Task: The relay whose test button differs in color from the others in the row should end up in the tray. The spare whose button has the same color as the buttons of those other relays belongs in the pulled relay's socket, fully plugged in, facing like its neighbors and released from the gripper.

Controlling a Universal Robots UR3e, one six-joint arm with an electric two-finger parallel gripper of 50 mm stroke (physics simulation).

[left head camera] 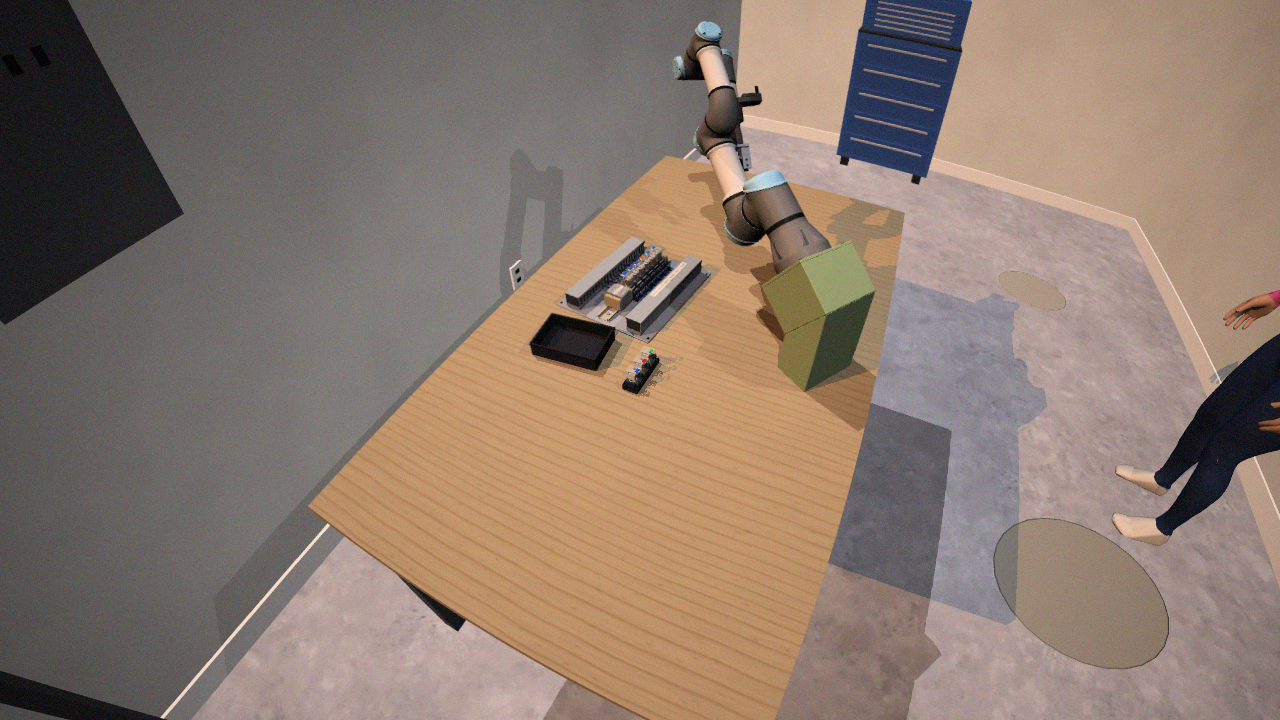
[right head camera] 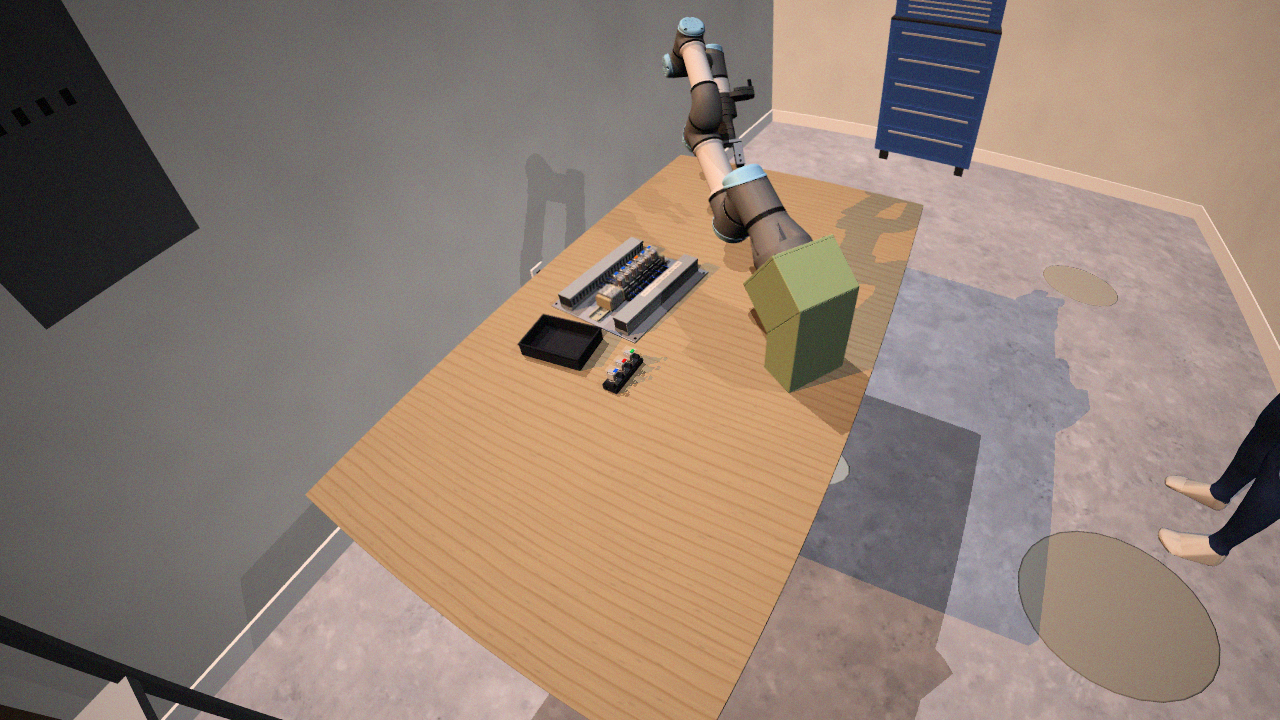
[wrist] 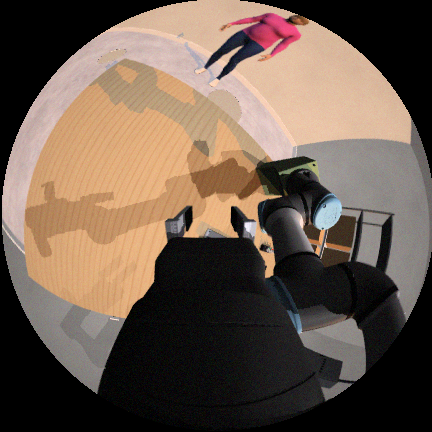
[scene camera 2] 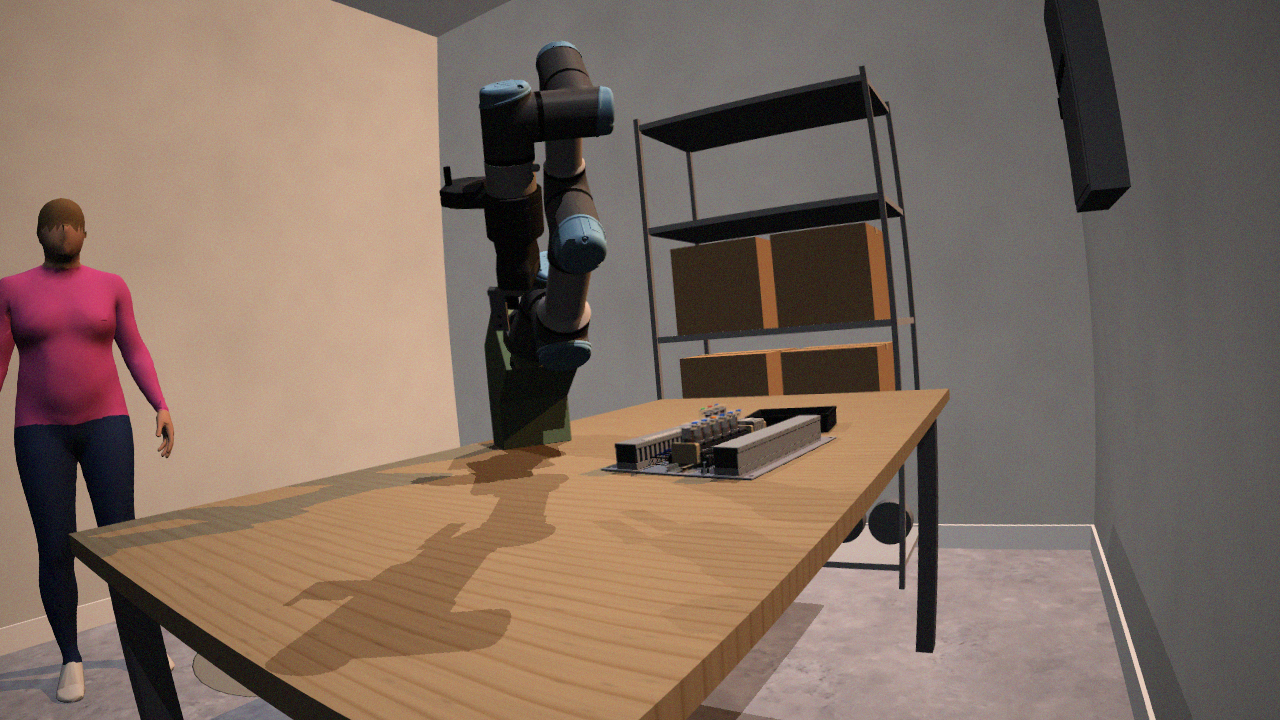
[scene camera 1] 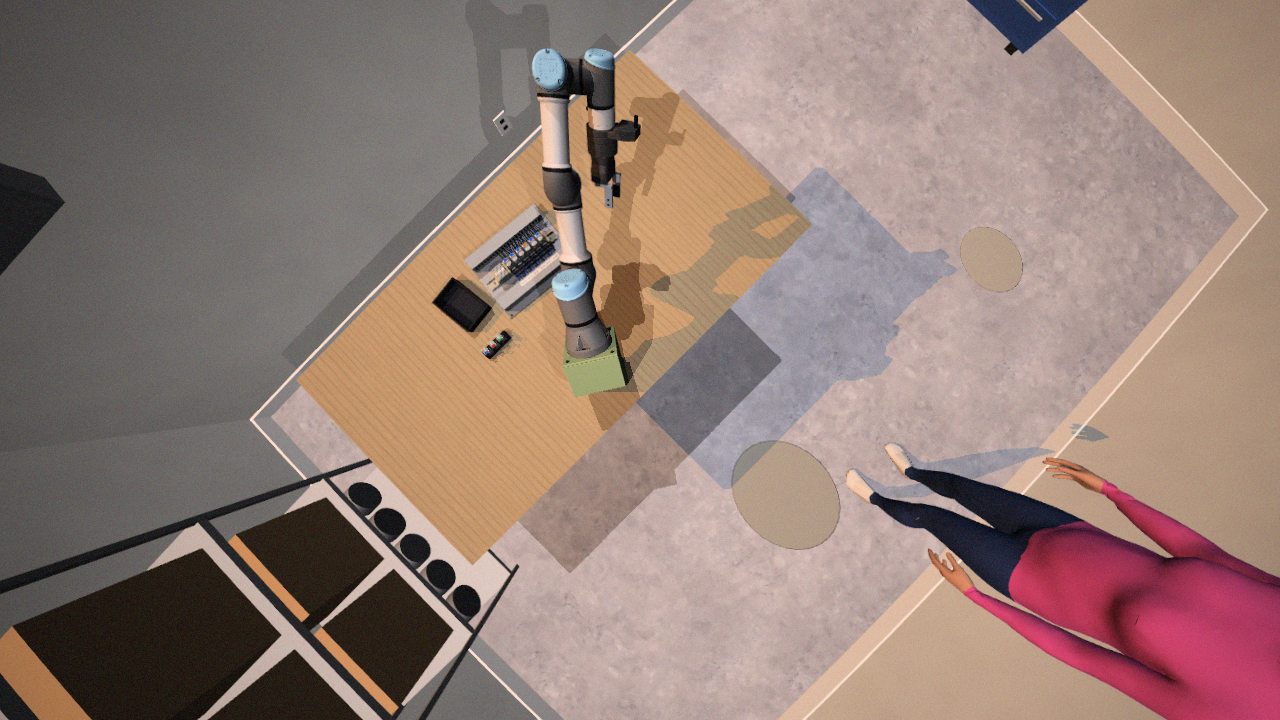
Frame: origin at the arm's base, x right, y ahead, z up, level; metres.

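Seen in the pictures: gripper, fingertip midpoint: (left head camera: 746, 170) (right head camera: 740, 165) (wrist: 211, 213) (scene camera 2: 506, 318) (scene camera 1: 612, 201); arm's base, link origin: (left head camera: 805, 263) (right head camera: 786, 259) (wrist: 301, 184) (scene camera 2: 534, 336) (scene camera 1: 589, 344).
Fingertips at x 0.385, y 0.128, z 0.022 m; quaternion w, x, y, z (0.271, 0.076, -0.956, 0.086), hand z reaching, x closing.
Offsets run from my fingertips to a thing's top centre. "spot": to the spot under its first point.
The relay row {spot: dy +0.233, dx -0.211, dz -0.199 m} (left head camera: 646, 268) (right head camera: 637, 268) (scene camera 1: 528, 250) (scene camera 2: 713, 425) sits between two grey ducts on a panel. Its buttons look mostly blue with an orange-red one among them; its exact place is too small to tell. The black tray {dy +0.361, dx -0.472, dz -0.211 m} (left head camera: 572, 342) (right head camera: 560, 341) (scene camera 1: 461, 304) stands beside the panel and looks empty. Three spares stand in a black holder, with a blue button {dy +0.195, dx -0.571, dz -0.198 m} (left head camera: 637, 370), a red one {dy +0.193, dx -0.538, dz -0.198 m} (left head camera: 643, 360) and a green one {dy +0.184, dx -0.507, dz -0.198 m} (left head camera: 650, 351). My gripper (wrist: 211, 213) (scene camera 1: 611, 190) is open and empty, high above the table, beyond the panel and well away from the spares.
The green pedestal (left head camera: 827, 322) (scene camera 1: 594, 371) carries the arm at the table's edge. In scene camera 1 the arm passes over the panel's right edge. A pale block {dy +0.293, dx -0.324, dz -0.200 m} (left head camera: 617, 296) sits at the row's near end. A person (scene camera 2: 71, 358) stands off the table, and a shelf unit (scene camera 2: 646, 268) stands behind.
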